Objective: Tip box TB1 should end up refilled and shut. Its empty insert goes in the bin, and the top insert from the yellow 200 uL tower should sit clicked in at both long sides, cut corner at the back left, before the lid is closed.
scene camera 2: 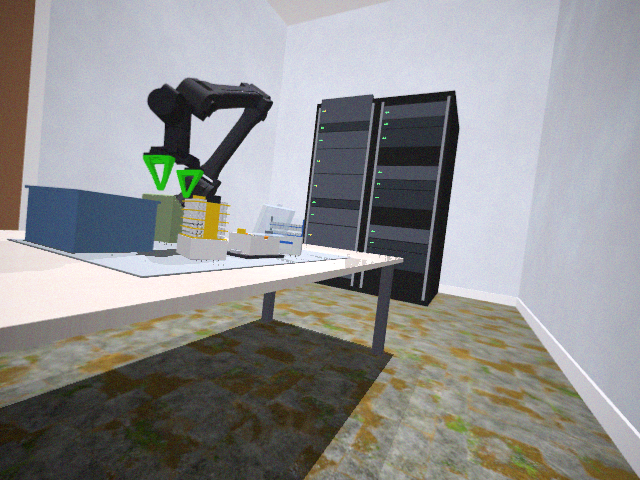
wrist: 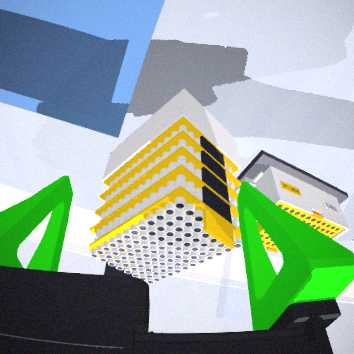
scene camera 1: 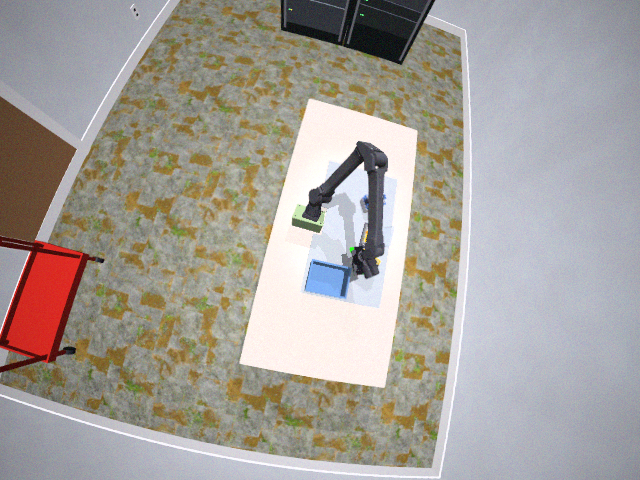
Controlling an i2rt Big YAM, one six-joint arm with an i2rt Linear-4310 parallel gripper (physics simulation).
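The yellow tower [scene camera 2: 211,219] [wrist: 165,172] stands on a white base, with several yellow inserts stacked and tips in the top one. My gripper [scene camera 2: 174,192] [wrist: 154,186] is open and empty. It hangs above and partly to the bin side of the tower; in the wrist view the tower shows between and beyond the fingers. A pale tip box [scene camera 2: 255,244] [wrist: 295,192] with a yellow holed insert stands beside the tower; its label is too small to read, so I cannot confirm it is TB1. A blue open bin [scene camera 1: 325,279] [scene camera 2: 116,222] [wrist: 142,22] stands across from the tower.
A box with blue parts [scene camera 1: 373,201] [scene camera 2: 291,242] stands farther along the mat [scene camera 1: 337,175]. A raised clear lid [scene camera 2: 279,212] shows near it; I cannot tell which box it belongs to. A green block [scene camera 1: 307,223] [scene camera 2: 168,219] sits under the arm's base at the table's [scene camera 1: 315,330] long edge.
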